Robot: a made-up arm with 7 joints. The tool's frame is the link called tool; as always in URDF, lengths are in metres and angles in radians. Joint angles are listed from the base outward. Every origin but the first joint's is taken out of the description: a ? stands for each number. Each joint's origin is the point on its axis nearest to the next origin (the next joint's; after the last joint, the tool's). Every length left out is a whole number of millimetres.
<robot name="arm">
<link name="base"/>
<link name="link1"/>
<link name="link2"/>
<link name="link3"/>
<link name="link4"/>
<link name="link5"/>
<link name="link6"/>
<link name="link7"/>
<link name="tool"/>
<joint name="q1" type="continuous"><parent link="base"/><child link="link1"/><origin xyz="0.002 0.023 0.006" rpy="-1.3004 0.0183 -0.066"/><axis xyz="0 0 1"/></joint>
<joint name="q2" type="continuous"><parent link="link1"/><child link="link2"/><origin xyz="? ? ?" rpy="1.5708 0 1.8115"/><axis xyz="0 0 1"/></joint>
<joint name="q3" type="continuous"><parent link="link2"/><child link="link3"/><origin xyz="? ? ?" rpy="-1.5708 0 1.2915"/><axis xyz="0 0 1"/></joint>
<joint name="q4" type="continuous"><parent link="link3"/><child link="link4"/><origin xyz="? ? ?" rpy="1.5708 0 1.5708"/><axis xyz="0 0 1"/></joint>
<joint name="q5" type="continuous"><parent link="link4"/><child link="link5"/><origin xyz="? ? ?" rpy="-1.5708 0 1.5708"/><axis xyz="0 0 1"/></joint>
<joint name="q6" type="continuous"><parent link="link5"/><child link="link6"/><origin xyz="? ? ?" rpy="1.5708 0 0"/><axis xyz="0 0 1"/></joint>
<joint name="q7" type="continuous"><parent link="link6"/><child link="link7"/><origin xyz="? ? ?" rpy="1.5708 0 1.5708"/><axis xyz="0 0 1"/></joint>
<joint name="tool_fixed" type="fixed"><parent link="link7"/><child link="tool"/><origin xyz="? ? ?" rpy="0 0 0"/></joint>
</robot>
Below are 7 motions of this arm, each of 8 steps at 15 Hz.
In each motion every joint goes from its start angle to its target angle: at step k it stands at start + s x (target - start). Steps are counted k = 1, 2, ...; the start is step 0. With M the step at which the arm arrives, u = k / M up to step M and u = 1 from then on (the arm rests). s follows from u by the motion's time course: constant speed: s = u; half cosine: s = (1 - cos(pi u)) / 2; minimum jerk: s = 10 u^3 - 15 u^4 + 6 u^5.
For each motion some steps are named. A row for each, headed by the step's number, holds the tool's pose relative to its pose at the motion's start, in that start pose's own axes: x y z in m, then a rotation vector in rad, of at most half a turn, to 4 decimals.
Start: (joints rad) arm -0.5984 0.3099 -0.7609 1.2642 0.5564 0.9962 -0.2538
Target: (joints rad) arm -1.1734 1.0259 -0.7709 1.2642 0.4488 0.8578 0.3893
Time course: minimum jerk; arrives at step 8
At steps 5, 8:
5: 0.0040 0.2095 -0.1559 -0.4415 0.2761 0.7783
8: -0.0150 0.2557 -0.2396 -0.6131 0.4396 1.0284

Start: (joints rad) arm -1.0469 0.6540 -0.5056 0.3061 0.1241 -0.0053 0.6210
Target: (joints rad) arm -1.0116 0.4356 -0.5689 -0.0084 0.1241 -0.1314 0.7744
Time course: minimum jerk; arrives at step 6
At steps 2, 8:
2: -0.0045 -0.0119 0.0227 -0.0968 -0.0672 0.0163
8: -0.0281 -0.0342 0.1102 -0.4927 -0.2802 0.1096

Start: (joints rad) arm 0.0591 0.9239 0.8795 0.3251 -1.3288 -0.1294 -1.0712
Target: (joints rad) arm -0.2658 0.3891 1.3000 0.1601 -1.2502 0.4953 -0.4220
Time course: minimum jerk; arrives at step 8
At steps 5, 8:
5: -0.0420 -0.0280 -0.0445 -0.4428 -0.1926 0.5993
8: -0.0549 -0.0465 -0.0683 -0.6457 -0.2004 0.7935

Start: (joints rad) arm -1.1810 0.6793 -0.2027 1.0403 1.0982 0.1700 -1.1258
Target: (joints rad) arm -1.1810 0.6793 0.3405 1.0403 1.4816 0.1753 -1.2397
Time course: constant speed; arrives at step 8
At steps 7, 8:
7: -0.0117 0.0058 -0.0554 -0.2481 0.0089 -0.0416
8: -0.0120 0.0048 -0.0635 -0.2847 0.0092 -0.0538

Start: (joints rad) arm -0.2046 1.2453 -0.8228 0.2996 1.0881 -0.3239 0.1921
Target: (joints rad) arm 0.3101 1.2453 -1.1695 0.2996 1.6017 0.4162 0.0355
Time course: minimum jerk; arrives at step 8
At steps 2, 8:
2: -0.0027 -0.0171 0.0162 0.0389 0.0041 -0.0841
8: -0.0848 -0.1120 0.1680 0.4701 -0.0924 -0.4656

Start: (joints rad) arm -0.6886 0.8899 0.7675 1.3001 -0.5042 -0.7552 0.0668
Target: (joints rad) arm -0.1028 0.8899 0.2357 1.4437 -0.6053 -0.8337 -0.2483
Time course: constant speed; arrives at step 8
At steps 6, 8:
6: -0.0571 0.1217 -0.0229 0.5955 0.2999 -0.4701
8: -0.0757 0.1673 -0.0139 0.7763 0.4480 -0.6147

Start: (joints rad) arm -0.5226 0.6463 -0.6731 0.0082 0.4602 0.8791 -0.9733
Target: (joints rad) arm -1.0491 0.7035 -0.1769 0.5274 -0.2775 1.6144 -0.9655
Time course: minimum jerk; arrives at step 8
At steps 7, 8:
7: -0.1147 0.1250 -0.0604 -1.1788 -0.2918 -0.3642
8: -0.1168 0.1258 -0.0608 -1.1912 -0.3018 -0.3789

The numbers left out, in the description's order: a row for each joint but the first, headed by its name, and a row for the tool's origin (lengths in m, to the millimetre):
q2: -0.002 0.009 0
q3: 0.185 -0.047 0
q4: 0.003 -0.019 0
q5: -0.183 -0.015 0
q6: 0 0 0
q7: 0 0.044 0
tool: 0 0 0

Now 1 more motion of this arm.
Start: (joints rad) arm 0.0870 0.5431 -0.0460 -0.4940 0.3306 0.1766 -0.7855
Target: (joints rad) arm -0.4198 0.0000 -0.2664 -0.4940 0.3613 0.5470 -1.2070
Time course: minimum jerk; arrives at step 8
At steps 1, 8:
1: 0.0015 0.0005 0.0015 -0.0052 -0.0066 -0.0030
8: 0.0647 0.0284 0.1440 -0.1210 -0.5291 -0.3689

